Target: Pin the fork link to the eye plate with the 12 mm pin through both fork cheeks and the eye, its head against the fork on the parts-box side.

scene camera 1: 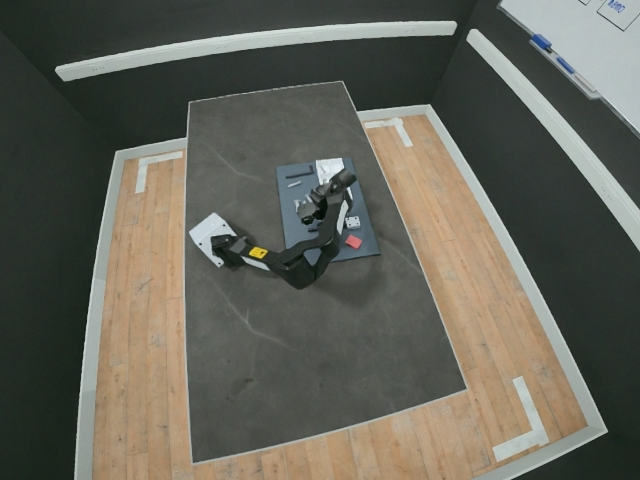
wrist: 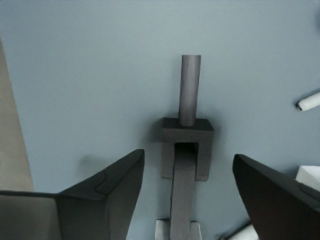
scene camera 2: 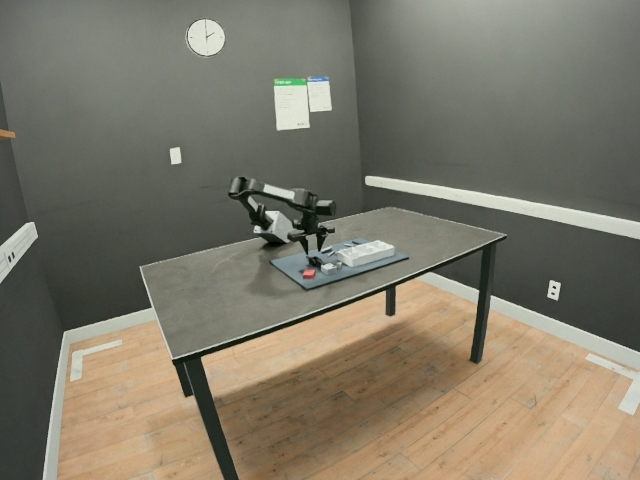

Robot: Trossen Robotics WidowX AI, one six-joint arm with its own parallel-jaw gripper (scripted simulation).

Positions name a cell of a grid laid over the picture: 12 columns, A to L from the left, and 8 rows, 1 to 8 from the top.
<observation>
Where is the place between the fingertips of my gripper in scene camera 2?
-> F5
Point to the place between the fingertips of my gripper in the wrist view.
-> H6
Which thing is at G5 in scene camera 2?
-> A white parts box.
</observation>
